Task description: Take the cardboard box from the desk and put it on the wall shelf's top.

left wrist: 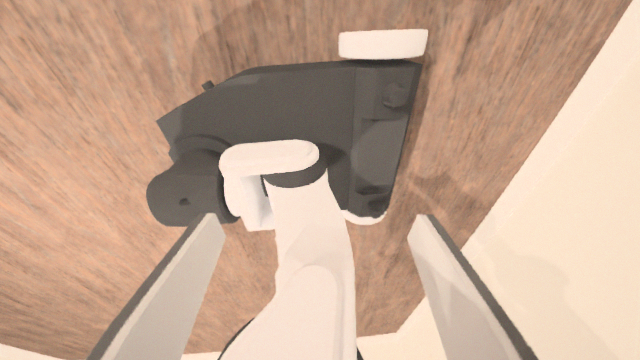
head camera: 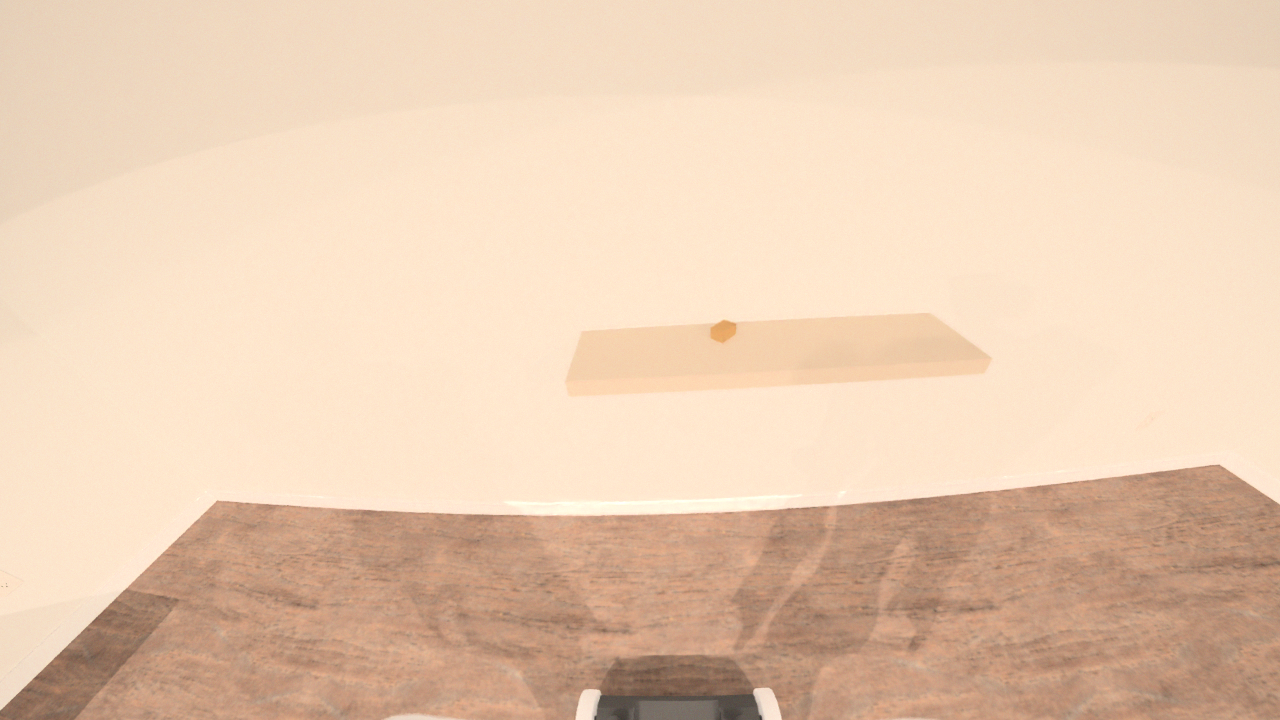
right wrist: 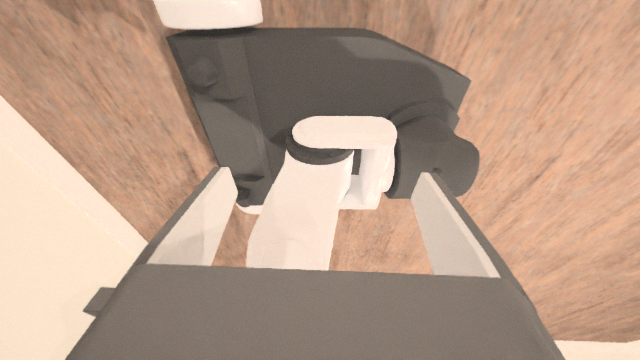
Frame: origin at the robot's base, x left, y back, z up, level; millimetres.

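Seen in the pictures: left gripper, fingertip midpoint: [left wrist: 316,226]; right gripper, fingertip midpoint: [right wrist: 323,182].
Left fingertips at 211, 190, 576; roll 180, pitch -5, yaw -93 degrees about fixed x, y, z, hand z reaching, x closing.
A point is followed by its place in that frame, as x, y, z.
The cardboard box [head camera: 723,331] @(-179, -695, 1035), small and orange-brown, sits on top of the pale wall shelf [head camera: 805,351] @(-386, -627, 1001), near its back edge and left of its middle, in the head camera view. Neither gripper shows in that view. My left gripper [left wrist: 316,226] @(211, 190, 576) is open, with its fingers wide apart above the robot's own base and the wooden floor. My right gripper [right wrist: 323,182] @(-217, 237, 578) is open, with nothing between its fingers, also above the base. A desk cannot be made out in these views.
The robot's dark wheeled base [head camera: 677,707] @(-2, -45, 192) [left wrist: 300,100] @(164, 203, 169) [right wrist: 320,75] @(-156, 227, 169) stands on the brown wooden floor [head camera: 402,591] @(1173, -410, 1) [left wrist: 65,125] @(111, 986, 1) [right wrist: 550,125] @(45, 987, 0). The cream wall [head camera: 358,358] @(1087, -816, 952) rises behind the shelf. White lower body parts show between the fingers in both wrist views.
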